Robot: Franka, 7 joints.
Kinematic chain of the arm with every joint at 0, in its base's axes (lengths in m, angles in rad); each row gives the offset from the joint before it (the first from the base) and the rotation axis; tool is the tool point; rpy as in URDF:
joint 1: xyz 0 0 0.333 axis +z
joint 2: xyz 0 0 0 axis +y
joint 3: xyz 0 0 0.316 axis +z
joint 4: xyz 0.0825 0 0 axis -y
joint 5: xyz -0.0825 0 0.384 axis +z
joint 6: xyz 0 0 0 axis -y
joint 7: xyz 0.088 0 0 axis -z
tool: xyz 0 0 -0.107 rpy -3.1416 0 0
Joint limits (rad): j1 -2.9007..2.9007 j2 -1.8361..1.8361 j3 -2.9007..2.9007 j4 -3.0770..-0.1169 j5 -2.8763..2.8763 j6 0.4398..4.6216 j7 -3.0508..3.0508
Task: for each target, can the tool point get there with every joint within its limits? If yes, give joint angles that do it. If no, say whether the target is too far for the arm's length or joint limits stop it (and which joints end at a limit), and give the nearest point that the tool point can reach.
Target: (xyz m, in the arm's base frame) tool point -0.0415 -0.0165 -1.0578
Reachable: no: too far | nearest point -0.1691 -0.0672 -0.3510 | short by 0.720 m
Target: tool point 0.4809 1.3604 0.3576
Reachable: no: too far | nearest point 0.2859 0.8087 0.3476 | short by 0.585 m
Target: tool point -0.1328 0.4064 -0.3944
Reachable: no: joint limits stop it (at a limit: joint 2) | nearest point -0.1288 0.3942 -0.3443 | short by 0.052 m
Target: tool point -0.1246 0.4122 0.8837
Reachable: yes | joints -1.1461 -1.3422 -0.1765 -1.2922 -1.2790 3.9873 2.4953
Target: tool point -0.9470 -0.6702 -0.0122
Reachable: no: too far | nearest point -0.6712 -0.4750 0.0883 | short by 0.353 m
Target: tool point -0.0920 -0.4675 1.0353
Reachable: yes | joints 1.8693 -0.6010 1.1134 -0.4852 -1.1346 2.8965 -0.8318
